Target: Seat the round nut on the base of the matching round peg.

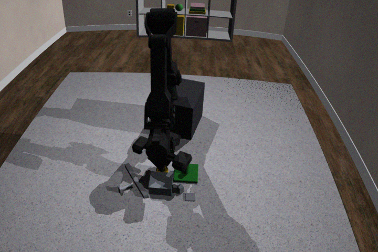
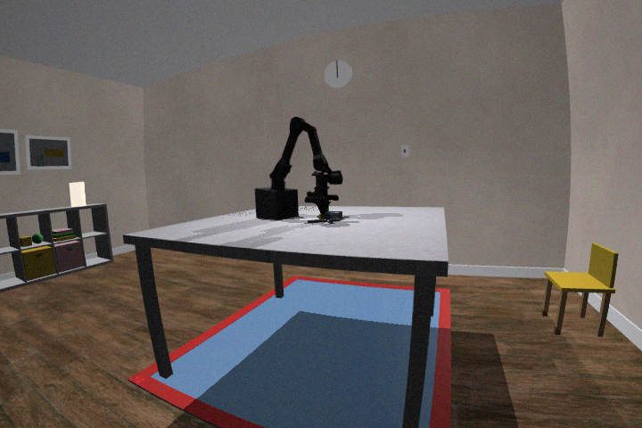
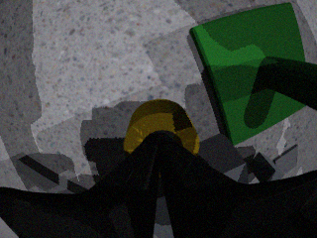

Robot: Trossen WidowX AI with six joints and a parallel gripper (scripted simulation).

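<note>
Right now the grey block is 6 cm ahead of my hand and 3 cm below it. From my hand the other things lie so: thin bar (9 cm to the right, 5 cm below, 3 cm ahead); small grey square (11 cm ahead, 8 cm to the left, 5 cm below); small dark piece (8 cm ahead, 6 cm to the left, 4 cm below).
</note>
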